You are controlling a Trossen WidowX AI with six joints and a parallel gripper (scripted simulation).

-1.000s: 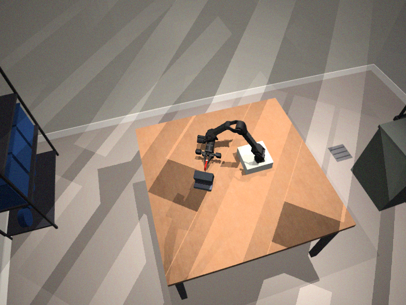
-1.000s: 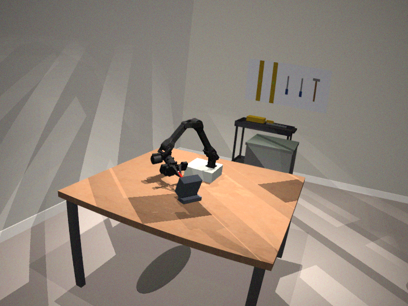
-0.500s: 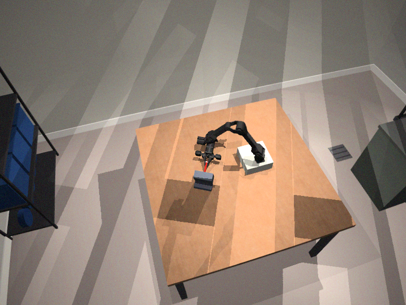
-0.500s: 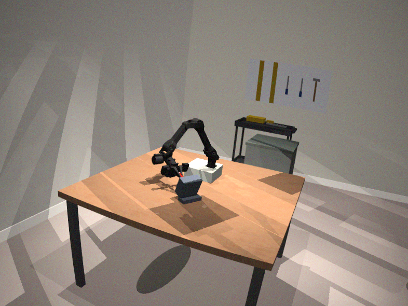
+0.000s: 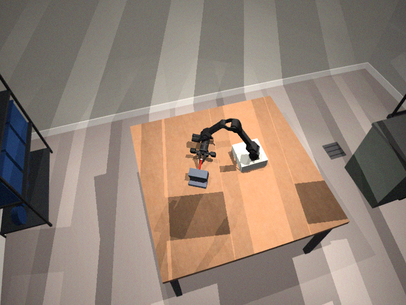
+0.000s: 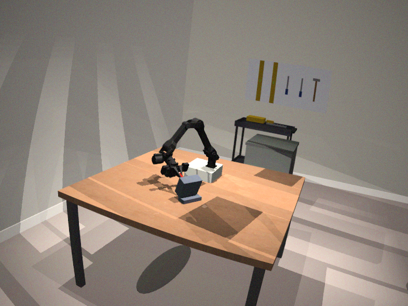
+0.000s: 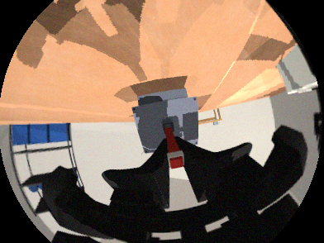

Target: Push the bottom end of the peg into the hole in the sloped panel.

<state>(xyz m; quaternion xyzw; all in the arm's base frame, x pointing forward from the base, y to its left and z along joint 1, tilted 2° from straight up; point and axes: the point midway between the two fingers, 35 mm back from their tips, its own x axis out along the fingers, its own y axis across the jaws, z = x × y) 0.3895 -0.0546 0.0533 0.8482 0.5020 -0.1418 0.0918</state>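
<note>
The red peg is 10 mm to the right of my gripper tip, 10 mm behind it and 10 mm above it. From my gripper tip the other things lie so: sloped panel 70 mm to the left, 30 mm below, 30 mm ahead.
</note>
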